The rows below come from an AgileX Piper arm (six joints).
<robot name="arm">
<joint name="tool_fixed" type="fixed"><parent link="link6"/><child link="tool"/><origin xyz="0 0 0" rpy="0 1.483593 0"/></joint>
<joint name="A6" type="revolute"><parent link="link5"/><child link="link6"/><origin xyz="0.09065 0 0.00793"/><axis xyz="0.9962 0 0.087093"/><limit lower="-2.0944" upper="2.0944"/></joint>
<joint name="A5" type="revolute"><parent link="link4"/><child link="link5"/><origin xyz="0 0 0"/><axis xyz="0 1 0"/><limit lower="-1.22" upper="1.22"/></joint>
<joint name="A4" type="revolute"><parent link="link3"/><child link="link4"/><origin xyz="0.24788 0 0.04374"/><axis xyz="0.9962 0 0.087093"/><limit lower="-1.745" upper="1.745"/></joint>
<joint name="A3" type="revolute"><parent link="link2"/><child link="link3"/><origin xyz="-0.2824 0 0.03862"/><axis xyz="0 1 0"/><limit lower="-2.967" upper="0"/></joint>
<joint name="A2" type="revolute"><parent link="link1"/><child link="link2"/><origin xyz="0 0 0"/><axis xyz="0 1 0"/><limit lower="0" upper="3.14"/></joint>
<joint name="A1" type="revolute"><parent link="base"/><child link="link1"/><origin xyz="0 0 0.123"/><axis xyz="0 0 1"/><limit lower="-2.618" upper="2.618"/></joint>
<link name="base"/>
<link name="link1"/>
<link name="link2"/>
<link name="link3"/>
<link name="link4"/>
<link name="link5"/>
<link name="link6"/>
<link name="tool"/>
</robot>
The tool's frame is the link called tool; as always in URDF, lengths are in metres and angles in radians.
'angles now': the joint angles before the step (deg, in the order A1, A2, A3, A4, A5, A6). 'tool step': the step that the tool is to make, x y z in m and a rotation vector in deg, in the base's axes. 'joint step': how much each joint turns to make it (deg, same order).
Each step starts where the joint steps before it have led.
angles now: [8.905, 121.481, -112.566, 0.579, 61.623, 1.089]
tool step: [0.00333, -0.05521, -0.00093, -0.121, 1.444, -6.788]
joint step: [-6.762, 0.001, -0.001, 0.000, 1.448, 0.045]
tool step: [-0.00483, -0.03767, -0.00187, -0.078, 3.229, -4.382]
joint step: [-4.645, -0.002, 0.003, -0.001, 3.229, -0.246]
